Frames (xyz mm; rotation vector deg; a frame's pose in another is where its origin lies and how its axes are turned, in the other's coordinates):
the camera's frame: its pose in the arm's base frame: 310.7 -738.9 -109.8 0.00 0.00 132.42
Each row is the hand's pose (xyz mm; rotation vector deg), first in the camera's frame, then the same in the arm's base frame.
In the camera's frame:
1: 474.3 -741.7 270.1 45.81 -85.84 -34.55
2: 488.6 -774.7 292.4 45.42 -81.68 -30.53
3: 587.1 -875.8 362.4 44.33 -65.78 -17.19
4: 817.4 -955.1 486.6 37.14 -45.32 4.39
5: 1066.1 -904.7 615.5 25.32 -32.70 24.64
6: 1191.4 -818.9 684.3 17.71 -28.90 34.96
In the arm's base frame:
1: 538.3 111.6 160.3 102.51 7.70 64.32
2: 553.0 144.4 182.6 100.15 9.27 70.44
3: 561.2 285.3 252.6 89.36 16.06 91.30
4: 464.4 508.8 376.8 71.05 19.76 122.42
5: 259.4 658.4 505.7 55.13 13.71 149.12
6: 111.6 693.0 574.5 48.26 6.53 161.73

